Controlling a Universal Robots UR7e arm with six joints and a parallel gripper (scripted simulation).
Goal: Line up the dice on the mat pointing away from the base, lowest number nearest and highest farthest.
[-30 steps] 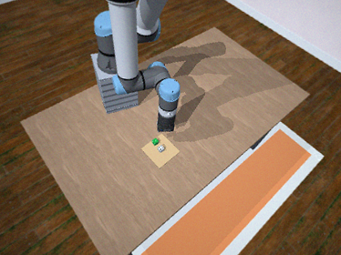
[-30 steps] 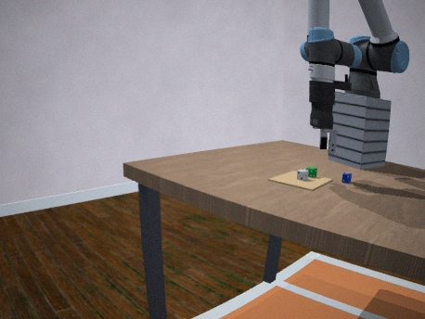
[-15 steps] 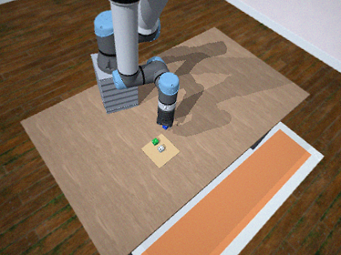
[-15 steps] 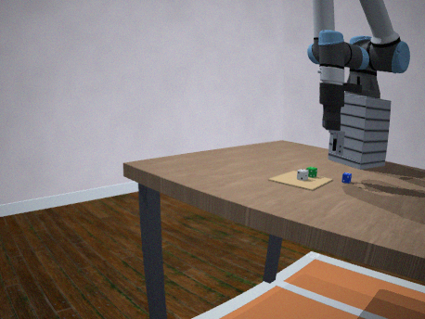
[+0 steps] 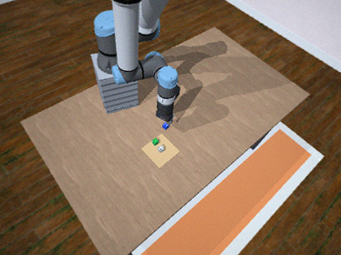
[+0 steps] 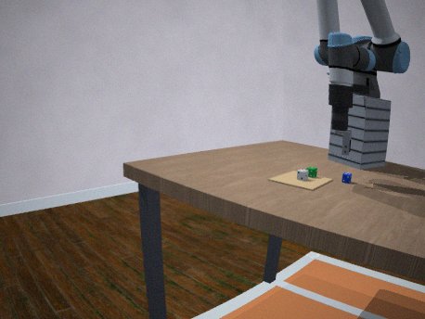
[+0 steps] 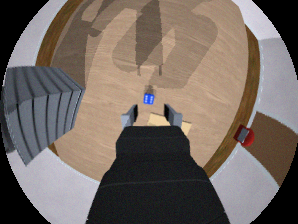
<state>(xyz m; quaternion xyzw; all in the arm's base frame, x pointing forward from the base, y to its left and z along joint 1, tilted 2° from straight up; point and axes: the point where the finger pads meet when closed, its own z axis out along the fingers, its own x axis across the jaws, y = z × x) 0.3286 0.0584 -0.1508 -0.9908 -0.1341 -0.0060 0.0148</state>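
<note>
Now: hand 90 mm above the blue die, 10 mm to the right of it and 10 mm past it. Round my hand: tan mat (100 mm to the right, 100 mm below, 80 mm ahead); then green die (100 mm to the right, 90 mm below, 30 mm ahead); then white die (100 mm to the right, 90 mm below, 80 mm ahead).
</note>
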